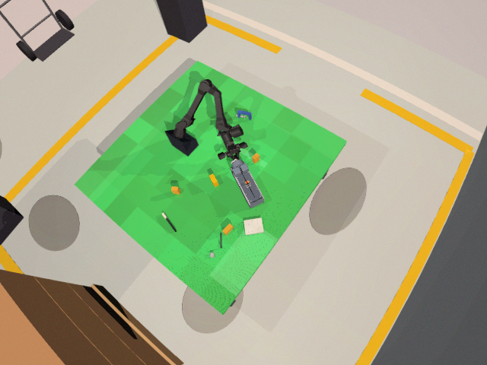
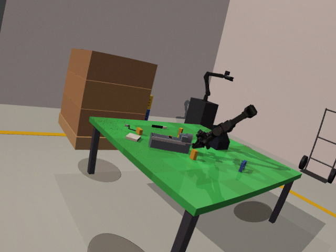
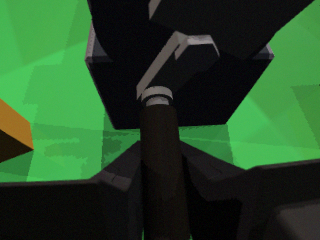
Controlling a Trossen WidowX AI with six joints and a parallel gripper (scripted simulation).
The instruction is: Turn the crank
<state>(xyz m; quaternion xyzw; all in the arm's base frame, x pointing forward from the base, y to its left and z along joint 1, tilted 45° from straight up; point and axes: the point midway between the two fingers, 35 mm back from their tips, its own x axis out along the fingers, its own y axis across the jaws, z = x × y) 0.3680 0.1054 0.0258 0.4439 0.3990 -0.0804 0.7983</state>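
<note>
Now: gripper tip 2 cm past the dark handle, 1 cm to the right of it and 3 cm below it. From my gripper tip the other things lie so: blue bracket 18 cm behind, 32 cm to the left; red pointer 14 cm ahead, 9 cm to the right, 5 cm above; white pad 30 cm ahead, 28 cm to the right, 3 cm below.
</note>
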